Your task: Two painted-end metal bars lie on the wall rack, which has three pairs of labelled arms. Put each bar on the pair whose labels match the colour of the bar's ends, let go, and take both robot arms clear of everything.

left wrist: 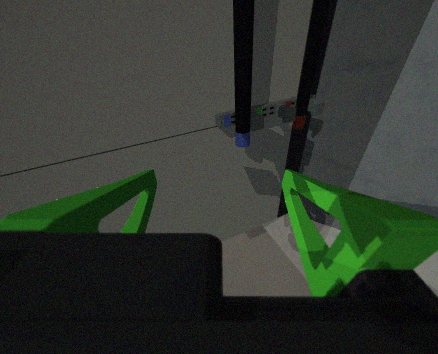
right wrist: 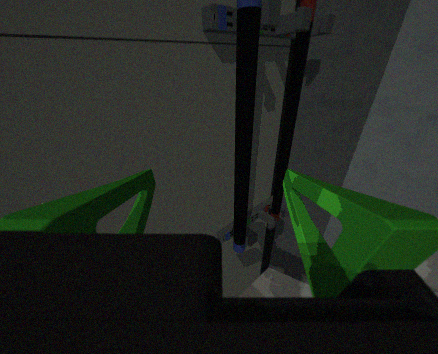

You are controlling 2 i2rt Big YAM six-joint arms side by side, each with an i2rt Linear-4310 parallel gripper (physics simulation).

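Frame: origin at the left arm's base, x ahead, y up, z right, level; metres.
Seen in the pictures: left gripper, between the fingertips: (left wrist: 219, 176); right gripper, between the fingertips: (right wrist: 219, 176).
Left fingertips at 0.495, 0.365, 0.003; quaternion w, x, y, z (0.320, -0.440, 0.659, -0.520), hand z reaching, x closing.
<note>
A point is followed by its place in that frame, as x, y, z.
The blue-ended bar (left wrist: 243, 65) {0.695, 0.234, -0.002} (right wrist: 246, 100) {0.754, 0.236, 0.209} lies on the wall rack (left wrist: 219, 121) (right wrist: 210, 19), beside the blue labels (left wrist: 227, 120) (right wrist: 223, 17). The red-ended bar (left wrist: 316, 40) {0.707, 0.080, 0.018} (right wrist: 293, 85) {0.772, 0.086, 0.212} lies at the rack's other side, by the red label (left wrist: 288, 103) {0.699, 0.102, -0.092}; its red end shows in both views. How each bar sits in its arms is too dark to tell. A green label (left wrist: 260, 110) {0.698, 0.176, -0.093} shows between them. My left gripper (left wrist: 219, 176) {0.495, 0.365, 0.003} is open and empty, apart from the bars. My right gripper (right wrist: 219, 176) {0.640, 0.382, 0.218} is open too, with no bar held between its fingers.
A dark strip (left wrist: 293, 162) {0.666, 0.031, -0.276} (right wrist: 268, 250) {0.639, 0.024, -0.371} runs on past the red end. Shadows fall around the rack. A thin dark line (left wrist: 110, 150) {0.713, 0.476, -0.118} (right wrist: 110, 38) {0.825, 0.389, 0.266} crosses the pale surface left of the rack. A pale bluish surface (left wrist: 405, 125) {0.527, 0.000, -0.064} (right wrist: 395, 125) {0.597, 0.000, 0.194} is at the right.
</note>
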